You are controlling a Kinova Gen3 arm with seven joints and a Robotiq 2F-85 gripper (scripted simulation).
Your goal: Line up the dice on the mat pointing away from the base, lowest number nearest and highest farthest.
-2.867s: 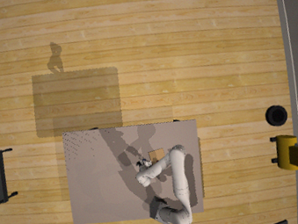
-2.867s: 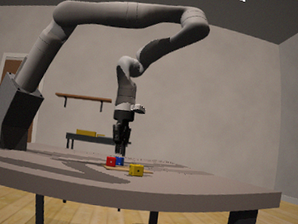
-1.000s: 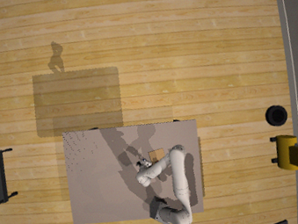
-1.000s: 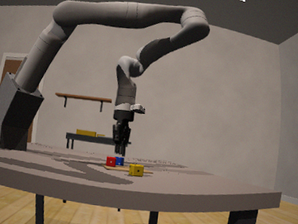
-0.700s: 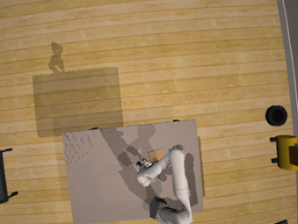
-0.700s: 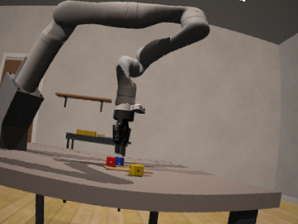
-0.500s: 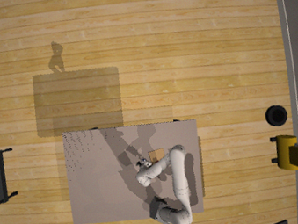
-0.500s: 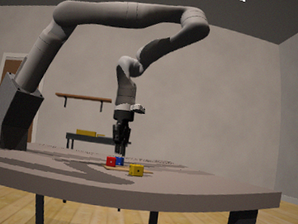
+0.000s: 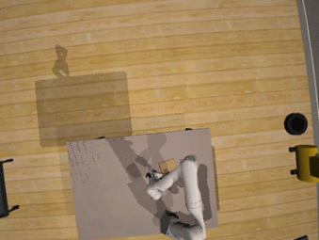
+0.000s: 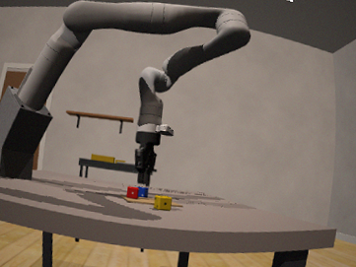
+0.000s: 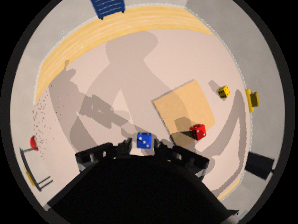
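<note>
The blue die lies 4 cm below my hand. Also, from my hand: yellow die 1 cm behind, 28 cm to the right, 4 cm below; then red die 5 cm behind, 12 cm to the right, 4 cm below; then tan mat 1 cm behind, 13 cm to the right, 6 cm below.
</note>
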